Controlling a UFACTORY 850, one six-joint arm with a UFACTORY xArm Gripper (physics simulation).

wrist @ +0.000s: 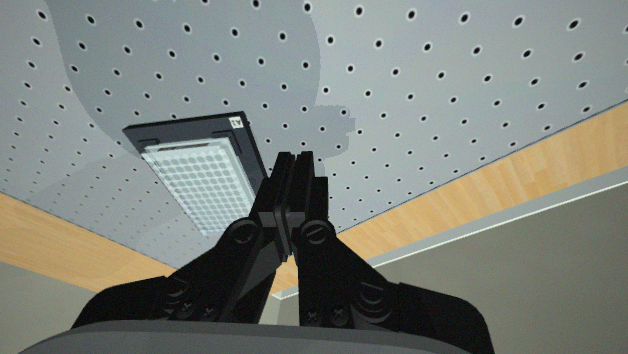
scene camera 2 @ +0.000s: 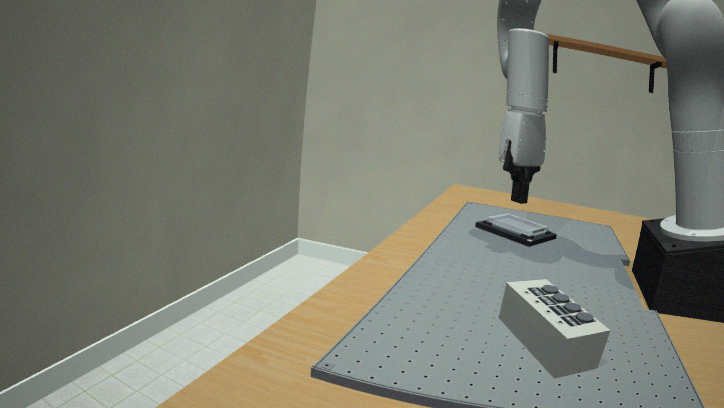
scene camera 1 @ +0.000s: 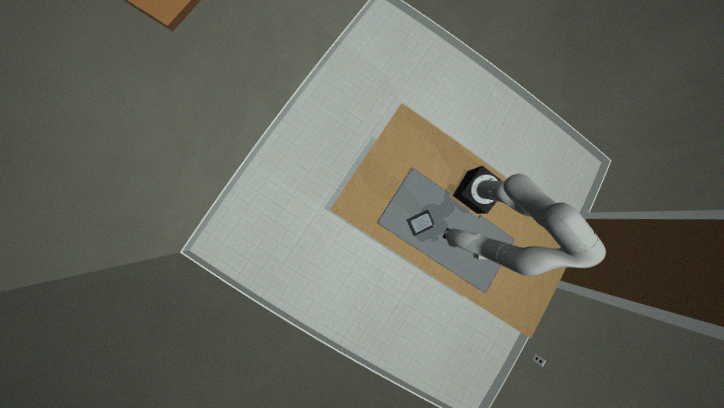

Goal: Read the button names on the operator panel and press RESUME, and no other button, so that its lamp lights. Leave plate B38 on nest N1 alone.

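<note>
The operator panel is a light grey box with several round dark buttons in a row on top, a dark label beside each. The labels are too small to read, so I cannot tell which is RESUME. The small lamps beside the labels look dark. In scene camera 1 the arm hides most of the panel. My gripper is shut and empty, pointing down above the board between nest and panel, nearer the nest. The clear plate sits on the black nest.
The grey perforated board lies on the wooden table. The black arm base stands beside the board. A wooden shelf is on the wall.
</note>
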